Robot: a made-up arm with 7 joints.
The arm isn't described. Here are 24 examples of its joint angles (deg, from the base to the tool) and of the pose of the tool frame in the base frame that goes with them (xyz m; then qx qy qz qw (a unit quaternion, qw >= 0)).
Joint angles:
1: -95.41 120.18 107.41 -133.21 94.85 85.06 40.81
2: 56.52 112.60 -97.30 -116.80 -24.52 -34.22 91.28
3: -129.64 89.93 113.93 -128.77 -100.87 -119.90 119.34
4: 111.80 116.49 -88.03 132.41 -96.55 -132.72 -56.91
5: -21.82 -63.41 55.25 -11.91 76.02 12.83 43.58
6: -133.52 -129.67 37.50 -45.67 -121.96 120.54 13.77
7: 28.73 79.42 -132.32 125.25 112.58 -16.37 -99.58
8: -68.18 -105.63 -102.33 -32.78 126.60 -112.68 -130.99
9: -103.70 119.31 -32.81 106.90 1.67 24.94 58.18
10: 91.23 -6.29 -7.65 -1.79 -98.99 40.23 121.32
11: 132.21 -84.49 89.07 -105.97 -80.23 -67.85 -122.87
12: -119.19 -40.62 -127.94 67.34 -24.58 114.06 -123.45
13: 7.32 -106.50 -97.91 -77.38 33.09 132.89 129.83
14: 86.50 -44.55 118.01 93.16 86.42 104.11 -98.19
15: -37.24 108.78 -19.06 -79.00 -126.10 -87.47 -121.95
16: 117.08 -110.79 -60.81 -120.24 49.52 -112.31 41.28
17: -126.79 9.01 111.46 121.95 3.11 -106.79 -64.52
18: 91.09 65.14 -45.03 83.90 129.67 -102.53 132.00
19: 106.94 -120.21 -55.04 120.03 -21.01 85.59 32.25
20: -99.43 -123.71 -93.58 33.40 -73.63 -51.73 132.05
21: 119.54 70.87 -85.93 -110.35 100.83 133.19 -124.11
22: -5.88 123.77 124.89 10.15 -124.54 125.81 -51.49
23: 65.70 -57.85 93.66 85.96 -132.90 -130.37 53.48
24: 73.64 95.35 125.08 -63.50 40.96 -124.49 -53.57
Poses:
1: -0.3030 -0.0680 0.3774 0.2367 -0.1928 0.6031 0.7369
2: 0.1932 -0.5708 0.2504 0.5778 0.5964 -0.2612 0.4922
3: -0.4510 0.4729 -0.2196 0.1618 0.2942 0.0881 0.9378
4: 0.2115 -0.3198 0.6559 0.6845 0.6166 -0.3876 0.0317
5: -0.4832 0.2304 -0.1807 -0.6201 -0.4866 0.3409 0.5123
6: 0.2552 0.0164 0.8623 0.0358 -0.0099 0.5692 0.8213
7: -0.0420 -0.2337 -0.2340 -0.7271 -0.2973 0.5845 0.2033
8: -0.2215 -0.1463 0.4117 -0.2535 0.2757 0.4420 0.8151
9: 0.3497 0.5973 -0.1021 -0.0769 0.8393 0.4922 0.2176
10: 0.1227 0.6700 0.2019 -0.1188 -0.3134 -0.8264 0.4525
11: -0.3136 -0.3722 -0.2859 -0.0010 -0.0846 -0.5686 0.8183
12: -0.0764 -0.8758 -0.3770 0.8741 0.4558 -0.1654 0.0282
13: 0.4065 0.0069 -0.1805 0.3397 0.5408 -0.6138 0.4641
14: -0.4390 -0.3327 0.1058 0.2911 -0.1730 0.5747 0.7451
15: 0.1923 -0.2585 -0.3461 -0.2443 -0.1320 0.5560 0.7834
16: 0.0653 -0.1890 -0.0602 0.9053 0.0397 0.4213 0.0382
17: -0.3493 -0.2325 0.0835 -0.7447 0.4401 0.3380 0.3708
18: -0.1167 0.0623 0.0638 0.0869 0.1722 0.7193 0.6674
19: 0.2031 -0.2290 -0.7216 -0.2511 0.9554 0.1355 0.0762
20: -0.0598 0.0833 0.6716 -0.9292 0.0360 0.3544 0.0988
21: 0.1834 -0.4797 -0.0948 0.4727 -0.4403 0.6789 0.3490
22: 0.1875 -0.5034 -0.4367 0.1045 -0.9009 0.4170 0.0595
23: -0.2409 0.5150 -0.0912 0.8436 0.4076 -0.2129 0.2774
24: -0.2147 -0.2426 -0.0958 -0.1778 -0.4841 -0.7433 0.4261
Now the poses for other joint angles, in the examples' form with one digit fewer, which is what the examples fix.
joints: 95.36 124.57 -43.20 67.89 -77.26 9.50 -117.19
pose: -0.167 -0.203 0.562 -0.012 -0.503 -0.086 0.860
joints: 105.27 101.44 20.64 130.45 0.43 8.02 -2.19
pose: 0.237 0.099 0.575 -0.061 0.034 -0.806 0.587
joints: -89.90 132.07 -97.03 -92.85 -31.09 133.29 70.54
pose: 0.219 0.291 -0.428 0.699 0.508 -0.261 0.429
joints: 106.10 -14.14 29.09 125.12 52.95 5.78 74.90
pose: 0.283 0.036 -0.117 0.300 0.709 0.511 0.384
